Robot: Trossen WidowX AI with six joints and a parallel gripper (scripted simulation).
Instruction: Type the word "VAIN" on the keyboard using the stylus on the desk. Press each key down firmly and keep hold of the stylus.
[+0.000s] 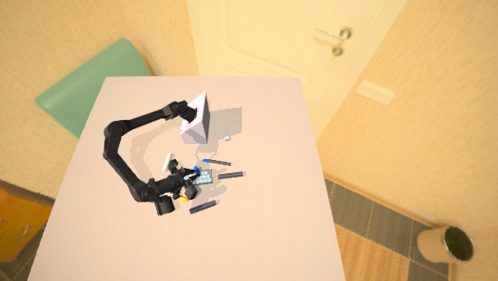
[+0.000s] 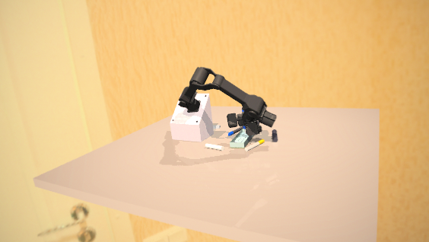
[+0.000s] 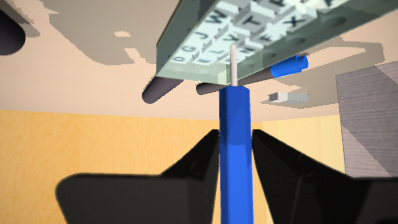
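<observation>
Now: the yellow-tipped white pen 10 cm to the right of my gripper tip, 9 cm ahead of it and 7 cm below it. The rest, counted from my gripper tip: blue stylus: 1 cm below; white stick: 17 cm to the right, 9 cm behind, 6 cm below; blue-tipped grey pen: 8 cm behind, 7 cm below, 5 cm to the left.
</observation>
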